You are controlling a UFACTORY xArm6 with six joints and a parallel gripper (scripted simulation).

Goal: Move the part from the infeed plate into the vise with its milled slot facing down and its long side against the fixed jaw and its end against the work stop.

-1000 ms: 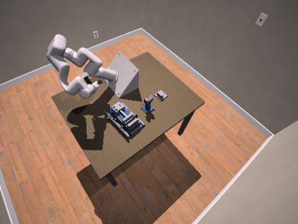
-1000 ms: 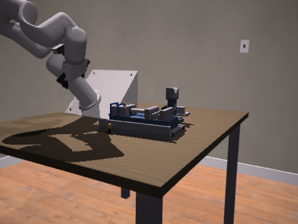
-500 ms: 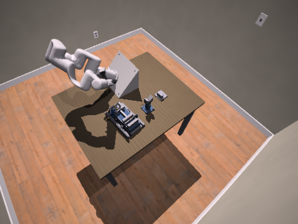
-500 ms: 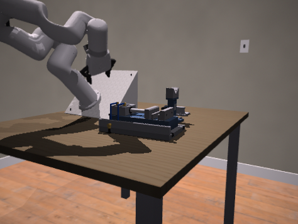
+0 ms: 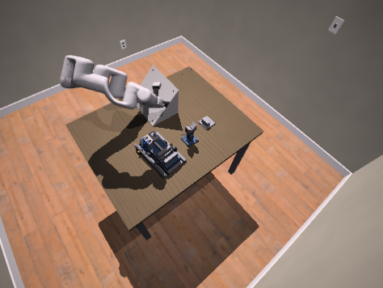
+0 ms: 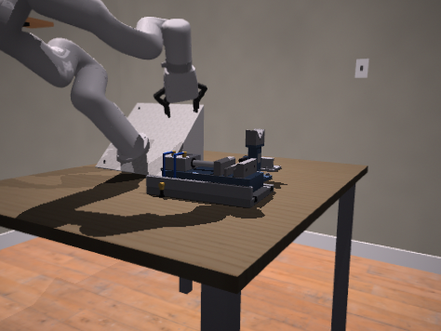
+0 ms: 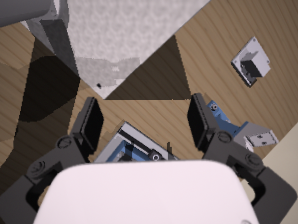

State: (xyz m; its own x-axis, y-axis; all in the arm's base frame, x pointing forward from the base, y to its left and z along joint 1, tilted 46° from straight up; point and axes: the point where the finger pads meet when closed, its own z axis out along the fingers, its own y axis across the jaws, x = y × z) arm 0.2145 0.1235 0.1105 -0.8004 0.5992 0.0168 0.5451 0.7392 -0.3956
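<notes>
Now: hand 30 cm to the right of the part, 19 cm above it and 14 cm short of it. From my hand the other things lie so: moving jaw: 25 cm ahead, 14 cm below, 10 cm to the right; then air cylinder: 14 cm below, 13 cm to the right, 12 cm ahead; then cylinder rod: 20 cm ahead, 14 cm below, 11 cm to the right.
</notes>
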